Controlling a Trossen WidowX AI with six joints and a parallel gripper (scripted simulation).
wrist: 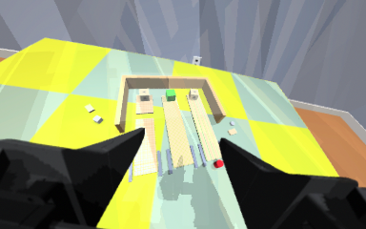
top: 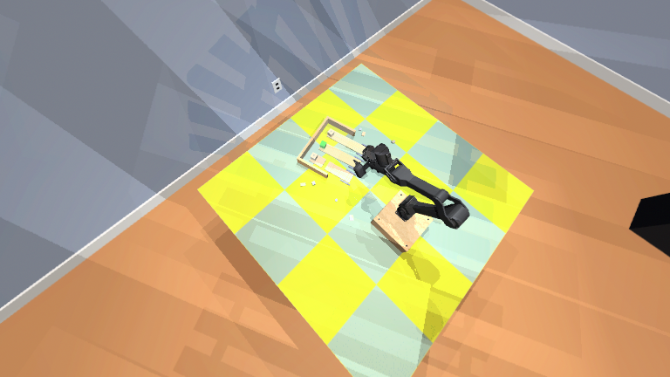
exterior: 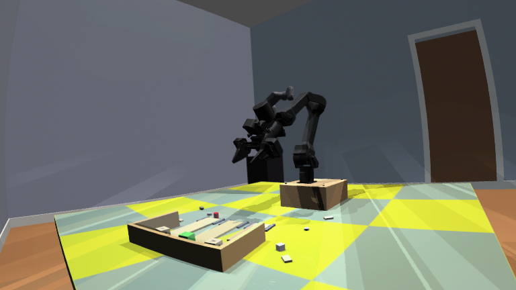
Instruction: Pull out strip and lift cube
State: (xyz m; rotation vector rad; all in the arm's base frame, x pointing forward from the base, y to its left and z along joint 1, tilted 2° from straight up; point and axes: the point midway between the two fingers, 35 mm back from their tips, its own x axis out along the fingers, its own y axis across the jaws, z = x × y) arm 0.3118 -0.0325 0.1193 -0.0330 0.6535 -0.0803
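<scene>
Now: the small red block 190 mm below my gripper tip, 140 mm to the right of it and 10 mm ahead of it. The rest, counted from my gripper tip: cube: 220 mm to the left, 190 mm below, 110 mm ahead.
</scene>
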